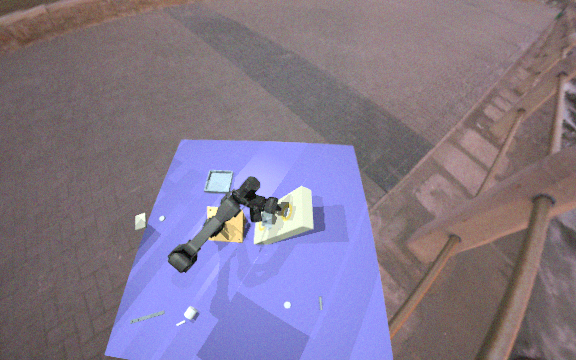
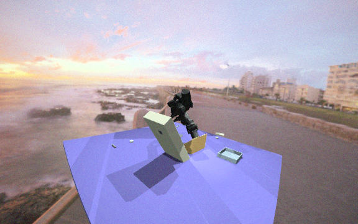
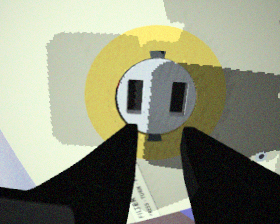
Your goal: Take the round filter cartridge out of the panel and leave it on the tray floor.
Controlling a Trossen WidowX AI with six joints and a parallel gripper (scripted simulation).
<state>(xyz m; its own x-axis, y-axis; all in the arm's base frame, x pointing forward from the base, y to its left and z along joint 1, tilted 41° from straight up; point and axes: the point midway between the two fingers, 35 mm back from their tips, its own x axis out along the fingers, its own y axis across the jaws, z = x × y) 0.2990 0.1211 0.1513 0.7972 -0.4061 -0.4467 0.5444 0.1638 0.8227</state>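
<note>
Right now the round filter cartridge is 4 cm ahead of my gripper tip and 3 cm below it. The rest, counted from my gripper tip: service panel (11 cm below); light-blue tray (38 cm behind, 29 cm to the left, 25 cm below); thin stick (37 cm to the right, 26 cm below, 20 cm ahead).
</note>
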